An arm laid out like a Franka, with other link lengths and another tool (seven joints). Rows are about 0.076 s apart.
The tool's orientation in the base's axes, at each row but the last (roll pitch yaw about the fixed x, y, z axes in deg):
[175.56 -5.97 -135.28]
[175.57 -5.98 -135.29]
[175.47 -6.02 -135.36]
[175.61 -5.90 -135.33]
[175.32 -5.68 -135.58]
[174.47 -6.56 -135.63]
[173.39 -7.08 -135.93]
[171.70 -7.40 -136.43]
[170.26 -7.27 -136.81]
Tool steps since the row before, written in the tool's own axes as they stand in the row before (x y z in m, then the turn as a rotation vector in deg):
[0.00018 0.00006 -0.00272 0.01 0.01 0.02]
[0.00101 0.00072 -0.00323 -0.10 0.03 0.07]
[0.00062 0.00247 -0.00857 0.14 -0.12 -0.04]
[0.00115 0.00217 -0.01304 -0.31 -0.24 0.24]
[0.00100 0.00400 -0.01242 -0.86 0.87 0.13]
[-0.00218 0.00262 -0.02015 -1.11 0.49 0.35]
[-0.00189 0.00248 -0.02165 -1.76 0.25 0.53]
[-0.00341 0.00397 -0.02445 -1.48 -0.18 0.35]
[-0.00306 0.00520 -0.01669 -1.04 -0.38 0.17]
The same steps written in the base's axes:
[0.00018 -0.00003 0.00272 -0.02 0.00 -0.02]
[-0.00080 -0.00013 0.00336 0.04 0.09 -0.08]
[-0.00104 0.00148 0.00876 -0.01 -0.18 0.04]
[-0.00067 0.00098 0.01322 0.36 0.04 -0.29]
[-0.00189 0.00231 0.01274 -0.01 1.22 -0.14]
[0.00274 0.00361 0.01993 0.40 1.12 -0.43]
[0.00330 0.00315 0.02139 1.00 1.39 -0.71]
[0.00449 0.00482 0.02412 1.12 0.89 -0.56]
[0.00224 0.00526 0.01680 0.97 0.43 -0.36]

